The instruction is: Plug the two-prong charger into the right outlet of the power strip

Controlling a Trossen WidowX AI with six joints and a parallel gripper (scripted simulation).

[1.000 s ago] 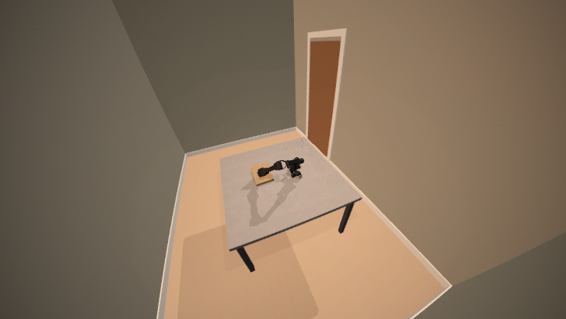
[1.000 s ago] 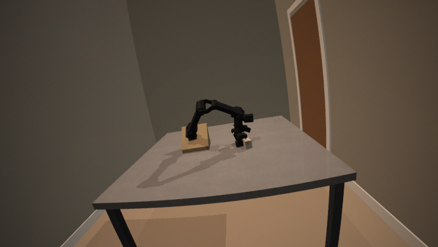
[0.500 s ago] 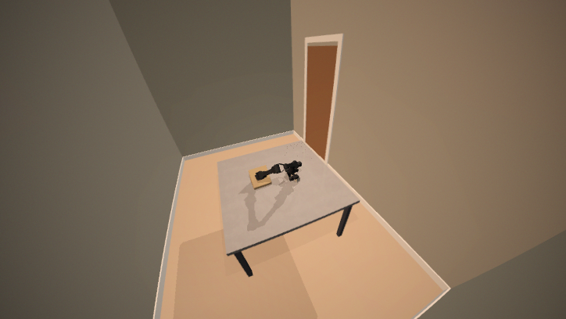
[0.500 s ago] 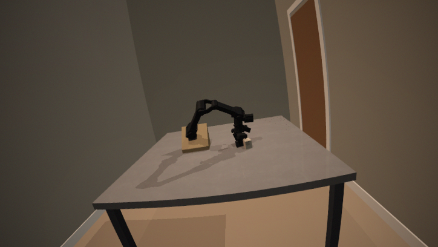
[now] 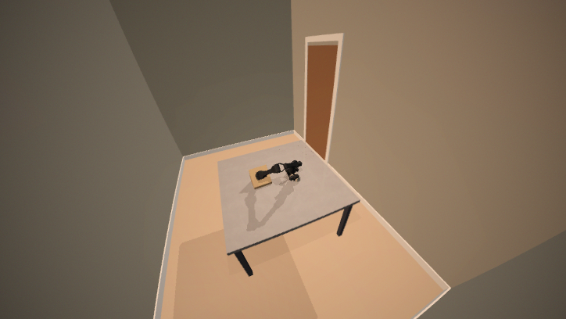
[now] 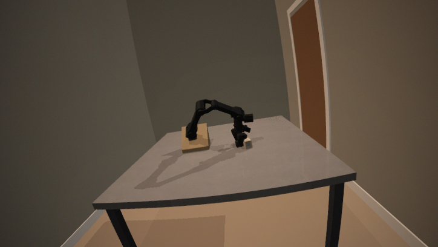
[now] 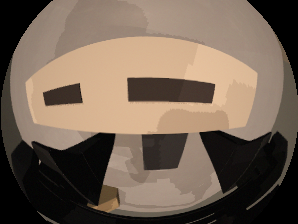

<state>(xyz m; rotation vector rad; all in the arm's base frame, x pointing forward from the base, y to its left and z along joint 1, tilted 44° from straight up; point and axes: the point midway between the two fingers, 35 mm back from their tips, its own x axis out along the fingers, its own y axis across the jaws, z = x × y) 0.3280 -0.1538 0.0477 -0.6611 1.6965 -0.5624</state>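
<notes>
My gripper tip is now 20 mm short of the charger and 10 mm below it.
</notes>
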